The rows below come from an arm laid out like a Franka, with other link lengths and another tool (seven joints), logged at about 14 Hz.
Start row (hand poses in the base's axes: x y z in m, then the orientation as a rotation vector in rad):
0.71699, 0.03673, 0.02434, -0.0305, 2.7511, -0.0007
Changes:
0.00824, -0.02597, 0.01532, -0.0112, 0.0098, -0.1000
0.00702, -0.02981, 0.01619, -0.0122, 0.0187, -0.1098
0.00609, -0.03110, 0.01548, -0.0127, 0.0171, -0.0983
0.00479, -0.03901, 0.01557, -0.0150, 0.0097, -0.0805
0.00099, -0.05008, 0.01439, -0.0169, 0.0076, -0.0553
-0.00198, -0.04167, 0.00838, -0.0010, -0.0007, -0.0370
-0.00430, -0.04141, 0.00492, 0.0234, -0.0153, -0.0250
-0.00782, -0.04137, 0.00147, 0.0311, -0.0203, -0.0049
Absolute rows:
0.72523, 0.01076, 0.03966, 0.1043, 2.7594, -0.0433
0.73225, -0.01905, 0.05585, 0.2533, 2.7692, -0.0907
0.73834, -0.05015, 0.07133, 0.3871, 2.7715, -0.1359
0.74313, -0.08916, 0.08690, 0.4956, 2.7637, -0.1784
0.74412, -0.13924, 0.10129, 0.5684, 2.7552, -0.2169
0.74214, -0.18091, 0.10967, 0.6195, 2.7455, -0.2266
0.73784, -0.22232, 0.11459, 0.6594, 2.7307, -0.1949
0.73002, -0.26369, 0.11606, 0.6729, 2.7180, -0.1464

